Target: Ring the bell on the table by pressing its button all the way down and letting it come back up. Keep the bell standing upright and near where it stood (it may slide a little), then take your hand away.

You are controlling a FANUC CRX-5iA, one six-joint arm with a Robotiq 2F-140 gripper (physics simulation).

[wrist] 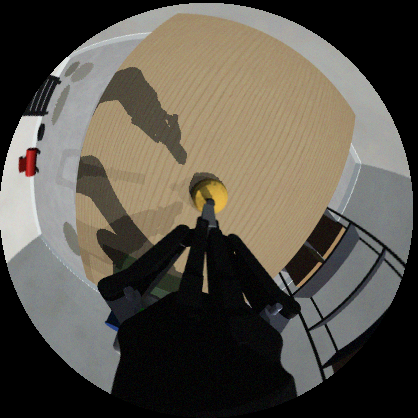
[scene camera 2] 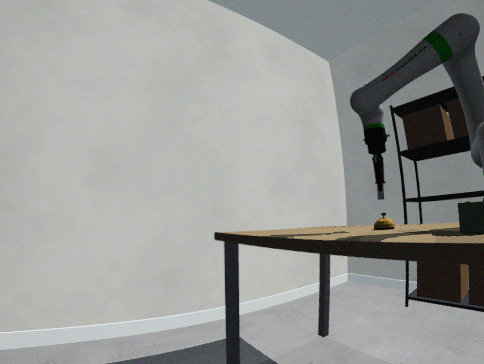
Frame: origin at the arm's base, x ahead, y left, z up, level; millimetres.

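Where they show: gripper, fingertip midpoint: (wrist: 206,212) (scene camera 2: 381,199); arm's base, origin of the base link: (wrist: 147,300).
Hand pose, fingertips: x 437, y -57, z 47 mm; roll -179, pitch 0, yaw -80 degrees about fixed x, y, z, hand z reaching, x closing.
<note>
Each offset is from my fingertips to the top centre of the thing. Level surfaces: height alone.
The yellow bell {2 mm back, 8 mm right, 55 mm down} (scene camera 2: 384,222) (wrist: 214,192) stands upright on the wooden table {122 mm down} (scene camera 2: 310,232) (wrist: 260,100). Its dark button {2 mm back, 8 mm right, 55 mm down} (scene camera 2: 383,215) stands up on top of the dome in the scene view; in the wrist view the fingertips partly cover it. My gripper (scene camera 2: 381,196) (wrist: 206,212) is shut, with nothing between its fingers. It points straight down above the bell, with a visible gap between the fingertips and the button in the scene view.
A dark green box (scene camera 2: 470,218) stands on the table to the right of the bell in the scene view. A black shelf rack (scene camera 2: 401,165) with cardboard boxes (scene camera 2: 425,128) stands behind the table. The arm's shadow falls across the table top.
</note>
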